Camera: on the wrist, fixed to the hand. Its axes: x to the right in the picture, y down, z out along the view.
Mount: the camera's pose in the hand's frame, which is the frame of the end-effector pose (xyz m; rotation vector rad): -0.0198 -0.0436 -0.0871 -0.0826 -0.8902 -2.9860
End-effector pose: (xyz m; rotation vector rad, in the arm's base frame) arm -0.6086 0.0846 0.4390 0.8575 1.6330 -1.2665
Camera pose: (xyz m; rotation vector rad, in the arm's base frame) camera -0.6596 0.1583 0.4820 2.0897 -0.6071 1.3522
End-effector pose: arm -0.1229 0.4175 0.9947 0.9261 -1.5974 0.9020
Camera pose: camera -0.0456 0.4800 0.9957 2.0717 0.5737 -1.7413
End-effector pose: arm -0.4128 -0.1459 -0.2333 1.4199 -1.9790 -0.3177
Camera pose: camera -0.3208 -0.1286 -0.1999 -1.8179 -1.1053 1.3147
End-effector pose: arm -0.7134 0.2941 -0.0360 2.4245 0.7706 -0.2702
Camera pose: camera -0.7533 0.3646 0.0216 -0.9399 2.4726 -1.6458
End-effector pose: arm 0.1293 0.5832 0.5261 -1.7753 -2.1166 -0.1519
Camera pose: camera 0.1083 0.5286 0.6065 -1.8544 1.7822 0.0510
